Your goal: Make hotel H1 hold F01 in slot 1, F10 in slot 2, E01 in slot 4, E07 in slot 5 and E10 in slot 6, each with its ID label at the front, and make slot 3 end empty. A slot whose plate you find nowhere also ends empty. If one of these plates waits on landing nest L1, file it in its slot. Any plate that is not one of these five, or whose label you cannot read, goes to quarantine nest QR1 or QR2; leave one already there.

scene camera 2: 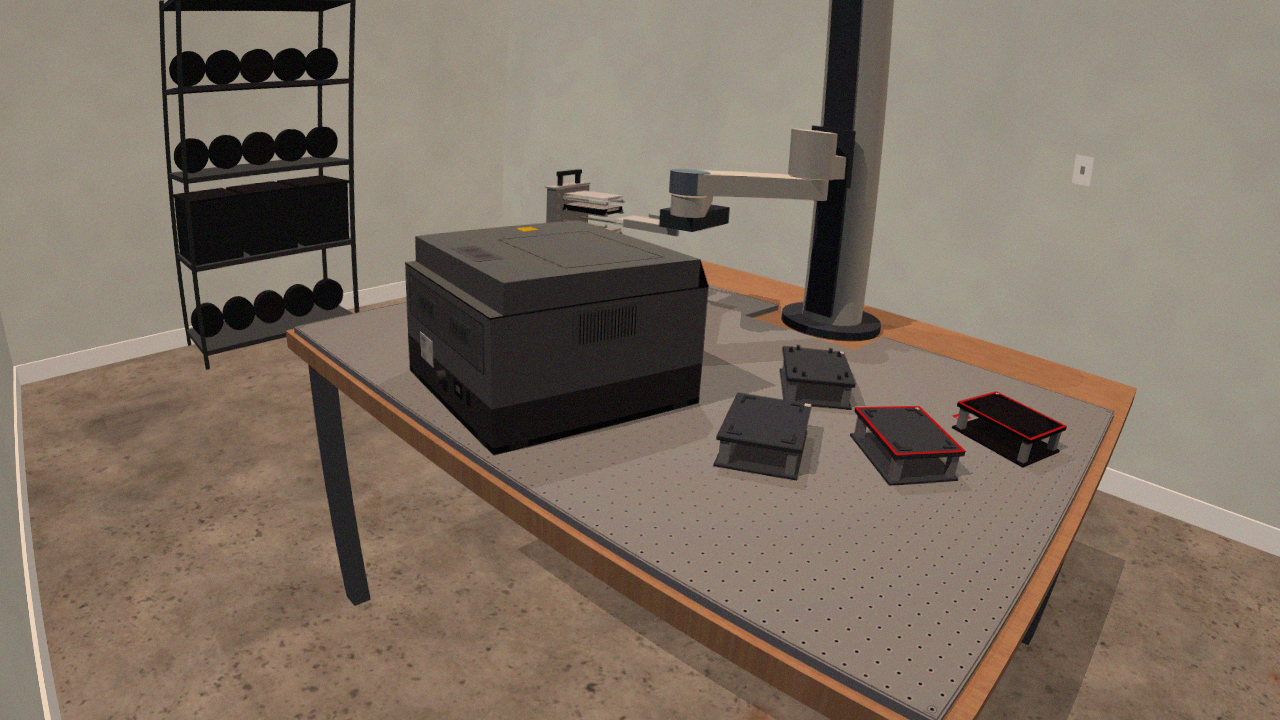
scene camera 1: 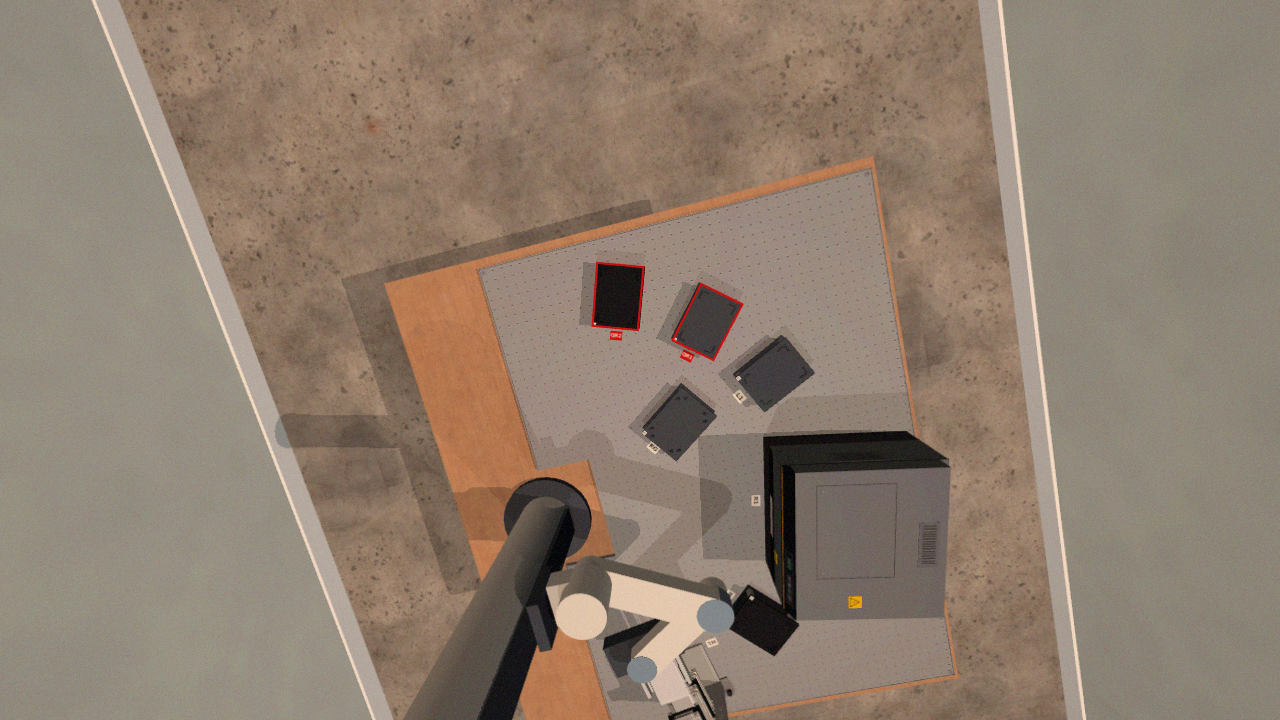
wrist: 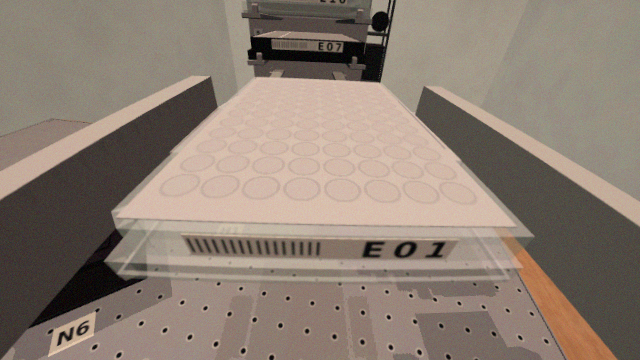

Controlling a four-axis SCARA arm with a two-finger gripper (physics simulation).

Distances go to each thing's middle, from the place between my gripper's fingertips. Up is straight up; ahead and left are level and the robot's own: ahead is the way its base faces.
I see my gripper 30 mm short of the black plate E07 point(wrist: 277, 45), 130 mm to the left of it and 20 mm below it. The rest, counted from my hand: plate E01 point(wrist: 292, 181): 20 mm to the left; landing nest L1 point(scene camera 2: 763, 422): 450 mm ahead, 710 mm to the left, 140 mm below; hotel H1 point(scene camera 2: 552, 211): 50 mm ahead, 200 mm to the right, 60 mm below.
